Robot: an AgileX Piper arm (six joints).
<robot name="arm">
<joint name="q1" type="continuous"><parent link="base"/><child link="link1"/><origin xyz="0 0 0.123" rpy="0 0 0"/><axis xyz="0 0 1"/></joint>
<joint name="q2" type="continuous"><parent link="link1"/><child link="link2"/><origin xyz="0 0 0" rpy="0 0 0"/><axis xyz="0 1 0"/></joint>
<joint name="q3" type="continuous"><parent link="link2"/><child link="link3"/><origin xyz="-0.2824 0 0.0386" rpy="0 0 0"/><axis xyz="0 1 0"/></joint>
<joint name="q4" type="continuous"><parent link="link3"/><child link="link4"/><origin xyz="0.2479 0 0.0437" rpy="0 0 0"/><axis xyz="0.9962 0 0.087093"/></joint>
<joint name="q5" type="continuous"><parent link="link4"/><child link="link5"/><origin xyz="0 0 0" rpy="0 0 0"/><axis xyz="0 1 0"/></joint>
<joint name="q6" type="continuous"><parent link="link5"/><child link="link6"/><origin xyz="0.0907 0 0.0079" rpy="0 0 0"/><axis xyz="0.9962 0 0.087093"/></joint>
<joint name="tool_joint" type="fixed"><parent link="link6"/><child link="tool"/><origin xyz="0 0 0" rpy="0 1.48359 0"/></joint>
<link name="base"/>
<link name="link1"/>
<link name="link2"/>
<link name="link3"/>
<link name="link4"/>
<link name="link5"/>
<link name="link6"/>
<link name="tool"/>
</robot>
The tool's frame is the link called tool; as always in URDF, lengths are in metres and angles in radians. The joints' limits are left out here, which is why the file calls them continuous.
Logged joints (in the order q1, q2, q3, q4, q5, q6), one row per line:
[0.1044 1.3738 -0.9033 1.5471 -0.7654 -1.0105]
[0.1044 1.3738 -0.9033 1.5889 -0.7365 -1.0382]
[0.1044 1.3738 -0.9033 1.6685 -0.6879 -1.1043]
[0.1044 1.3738 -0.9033 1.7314 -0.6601 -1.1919]
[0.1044 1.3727 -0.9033 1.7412 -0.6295 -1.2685]
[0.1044 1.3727 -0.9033 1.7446 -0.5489 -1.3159]
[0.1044 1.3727 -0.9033 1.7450 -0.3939 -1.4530]
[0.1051 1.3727 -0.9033 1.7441 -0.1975 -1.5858]
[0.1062 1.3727 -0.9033 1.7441 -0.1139 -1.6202]
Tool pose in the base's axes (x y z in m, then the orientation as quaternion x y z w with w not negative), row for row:
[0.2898 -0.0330 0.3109 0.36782 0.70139 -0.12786 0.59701]
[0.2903 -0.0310 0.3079 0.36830 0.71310 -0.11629 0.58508]
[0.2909 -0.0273 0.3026 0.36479 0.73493 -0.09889 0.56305]
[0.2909 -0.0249 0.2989 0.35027 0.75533 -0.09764 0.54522]
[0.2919 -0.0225 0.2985 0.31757 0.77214 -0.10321 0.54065]
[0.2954 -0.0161 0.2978 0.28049 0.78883 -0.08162 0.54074]
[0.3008 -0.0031 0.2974 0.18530 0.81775 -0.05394 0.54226]
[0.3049 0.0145 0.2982 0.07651 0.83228 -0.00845 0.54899]
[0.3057 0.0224 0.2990 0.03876 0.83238 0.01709 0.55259]
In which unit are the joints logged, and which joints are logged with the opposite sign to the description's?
The joints are logged in radians. Opposite sign: none.
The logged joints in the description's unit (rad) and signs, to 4 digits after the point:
[0.1044 1.3738 -0.9033 1.5471 -0.7654 -1.0105]
[0.1044 1.3738 -0.9033 1.5889 -0.7365 -1.0382]
[0.1044 1.3738 -0.9033 1.6685 -0.6879 -1.1043]
[0.1044 1.3738 -0.9033 1.7314 -0.6601 -1.1919]
[0.1044 1.3727 -0.9033 1.7412 -0.6295 -1.2685]
[0.1044 1.3727 -0.9033 1.7446 -0.5489 -1.3159]
[0.1044 1.3727 -0.9033 1.7450 -0.3939 -1.4530]
[0.1051 1.3727 -0.9033 1.7441 -0.1975 -1.5858]
[0.1062 1.3727 -0.9033 1.7441 -0.1139 -1.6202]

